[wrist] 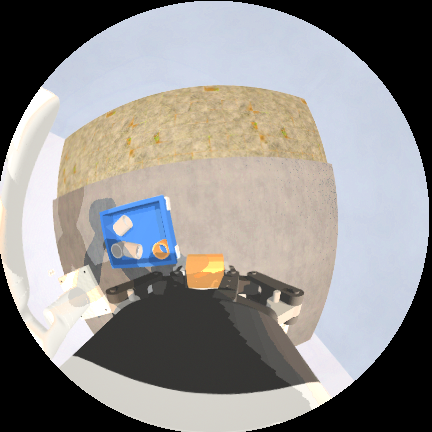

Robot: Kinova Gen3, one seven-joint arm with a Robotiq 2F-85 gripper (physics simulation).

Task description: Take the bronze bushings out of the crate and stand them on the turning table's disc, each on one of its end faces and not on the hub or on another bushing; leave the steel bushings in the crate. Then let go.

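Frame: origin at the arm's base, x back, y right, z up, level; metres.
Seen in the pictures: gripper, fingertip midpoint: [205,269]; arm's base, link origin: [80,297].
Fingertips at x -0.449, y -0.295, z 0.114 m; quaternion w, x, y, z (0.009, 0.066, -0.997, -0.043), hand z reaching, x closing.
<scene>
Pixels of each thing's middle, then the offset from my fingertips to it. Level surfaces: height alone.
- blue crate, body centre: [136,234] dx +0.174, dy +0.005, dz -0.142 m
- pale steel bushing, body centre: [122,225] dx +0.219, dy -0.011, dz -0.143 m
- grey-brown table top, surface height: dz -0.167 m
My gripper [205,269] is shut on a bronze bushing [205,264], which shows side-on between the fingertips at the lower middle of the wrist view. The blue crate [171,231] is left of and beyond the gripper. Inside it another bronze bushing [156,250] is in the near right corner, its open end showing. A pale steel bushing [122,225] lies toward the left wall. In the near left part, a steel bushing [117,250] with its round opening showing is close beside a steel bushing [132,250] lying on its side. The turning table does not show in this view.
The grey-brown table top [250,210] extends around the crate, with a speckled yellow-brown strip [200,125] beyond it. The robot's white base plate [92,292] is at the lower left, and a pale arm link [17,200] fills the left edge. Shadows fall left of the crate.
</scene>
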